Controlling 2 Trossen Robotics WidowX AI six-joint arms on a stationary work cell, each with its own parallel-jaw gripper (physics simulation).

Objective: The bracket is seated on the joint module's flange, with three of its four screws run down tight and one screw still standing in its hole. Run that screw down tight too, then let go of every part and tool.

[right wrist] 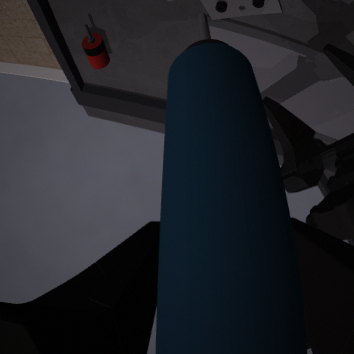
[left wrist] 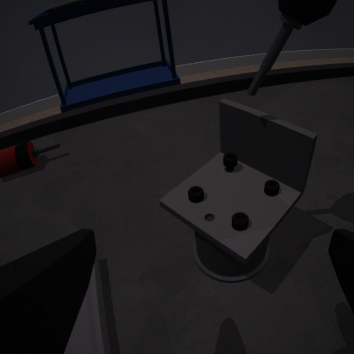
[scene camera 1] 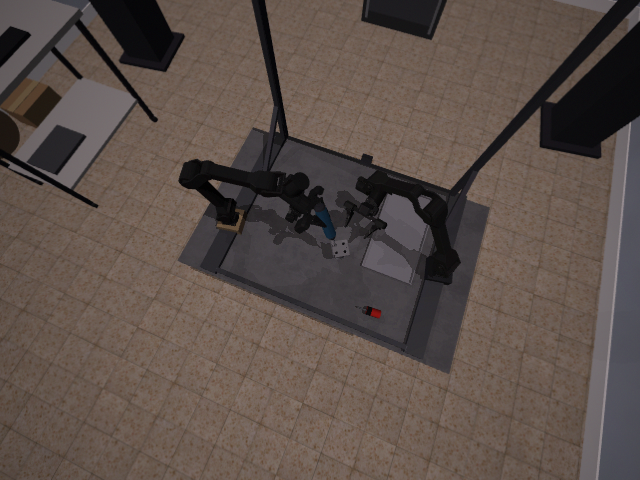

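Seen in the pictures: left gripper, fingertip midpoint: point(right wrist: 290, 75) point(left wrist: 218, 244) point(scene camera 1: 354, 233); right gripper, fingertip midpoint: point(right wrist: 222, 232) point(scene camera 1: 327, 222); left arm's base, link origin: point(scene camera 1: 440, 269); right arm's base, link origin: point(scene camera 1: 230, 218).
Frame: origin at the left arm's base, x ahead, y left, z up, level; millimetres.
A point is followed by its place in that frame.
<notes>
The pale bracket point(scene camera 1: 340, 248) @[z 21, x 425, y 0 mm] point(left wrist: 225, 197) @[z 21, x 420, y 0 mm] point(right wrist: 235, 12) @[z 21, x 396, y -3 mm] sits on the round joint module point(left wrist: 212, 252) @[z -11, x 402, y -15 mm], its upright wall at the back right in the left wrist view. Three black screws point(left wrist: 272, 187) @[z 27, x 448, y -13 mm] point(left wrist: 196, 194) @[z 27, x 403, y 7 mm] point(left wrist: 240, 220) @[z 24, x 417, y -23 mm] sit low on its plate. The fourth screw point(left wrist: 230, 160) @[z 32, x 436, y 19 mm], near the wall, stands higher with some shank showing. My right gripper point(scene camera 1: 321, 207) point(right wrist: 222, 232) @[z 223, x 488, y -27 mm] is shut on the blue screwdriver point(scene camera 1: 326, 225) point(right wrist: 215, 150) @[z 203, x 511, y -21 mm]; its bit point(left wrist: 270, 60) @[z 105, x 452, y 4 mm] is behind and above the wall in the left wrist view, apart from the screws. My left gripper point(scene camera 1: 356, 231) @[z 74, x 382, y -60 mm] point(left wrist: 218, 244) @[z 74, x 382, y -60 mm] is open and empty beside the bracket.
A red-and-black tool point(scene camera 1: 373, 312) @[z -11, x 247, y 228 mm] point(left wrist: 10, 161) @[z -20, x 245, y 210 mm] point(right wrist: 97, 56) @[z -14, x 248, y 215 mm] lies near the table's front edge. A pale tray point(scene camera 1: 387, 266) @[z -41, x 211, y 21 mm] lies below the left arm. Dark frame posts point(scene camera 1: 271, 67) @[z 380, x 797, y -521 mm] rise at the table's back corners. A blue cart point(left wrist: 120, 87) stands beyond the table.
</notes>
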